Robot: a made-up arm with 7 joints. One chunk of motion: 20 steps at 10 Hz.
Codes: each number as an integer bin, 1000 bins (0 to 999) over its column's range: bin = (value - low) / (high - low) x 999, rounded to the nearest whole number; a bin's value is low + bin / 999 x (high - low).
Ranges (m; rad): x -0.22..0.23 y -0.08..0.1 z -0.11..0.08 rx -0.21..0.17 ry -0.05..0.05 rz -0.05..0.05
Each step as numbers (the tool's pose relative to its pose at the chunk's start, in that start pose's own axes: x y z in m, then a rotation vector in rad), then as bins.
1 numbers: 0.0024 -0.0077 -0.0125 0.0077 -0.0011 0.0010
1 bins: 494 401 513 572 489 509
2 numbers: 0.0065 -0.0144 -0.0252 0.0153 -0.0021 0.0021
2 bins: 503 364 446 592 479 520
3 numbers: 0.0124 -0.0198 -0.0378 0.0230 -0.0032 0.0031
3 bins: 516 334 380 613 468 530
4 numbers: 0.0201 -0.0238 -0.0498 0.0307 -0.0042 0.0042
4 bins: 533 312 317 633 458 541
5 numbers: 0.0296 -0.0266 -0.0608 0.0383 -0.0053 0.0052
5 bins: 554 296 259 653 447 551
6 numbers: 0.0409 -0.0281 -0.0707 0.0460 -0.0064 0.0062
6 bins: 579 288 207 673 436 561
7 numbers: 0.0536 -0.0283 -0.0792 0.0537 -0.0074 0.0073
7 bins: 607 287 162 693 426 572
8 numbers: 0.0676 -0.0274 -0.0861 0.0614 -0.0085 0.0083
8 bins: 638 292 126 713 415 582
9 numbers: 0.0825 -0.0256 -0.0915 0.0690 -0.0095 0.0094
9 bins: 672 302 97 733 405 593
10 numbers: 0.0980 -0.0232 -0.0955 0.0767 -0.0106 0.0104
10 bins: 706 315 76 754 394 603
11 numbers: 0.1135 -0.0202 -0.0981 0.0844 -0.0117 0.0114
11 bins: 740 332 63 774 383 613
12 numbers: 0.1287 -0.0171 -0.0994 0.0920 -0.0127 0.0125
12 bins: 774 349 56 794 373 624
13 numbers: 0.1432 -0.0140 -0.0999 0.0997 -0.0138 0.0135
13 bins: 806 366 53 814 362 634
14 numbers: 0.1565 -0.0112 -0.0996 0.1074 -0.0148 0.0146
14 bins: 836 382 55 834 352 645
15 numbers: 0.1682 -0.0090 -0.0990 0.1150 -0.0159 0.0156
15 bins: 862 394 58 854 341 655
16 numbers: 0.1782 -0.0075 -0.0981 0.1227 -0.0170 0.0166
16 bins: 884 402 63 875 330 665
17 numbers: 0.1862 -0.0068 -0.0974 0.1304 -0.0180 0.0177
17 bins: 902 406 66 895 320 676
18 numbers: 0.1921 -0.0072 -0.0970 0.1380 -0.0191 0.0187
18 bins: 915 404 68 915 309 686
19 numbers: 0.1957 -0.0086 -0.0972 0.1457 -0.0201 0.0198
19 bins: 923 396 67 935 299 697
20 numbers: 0.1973 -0.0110 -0.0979 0.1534 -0.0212 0.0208
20 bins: 926 383 64 955 288 707
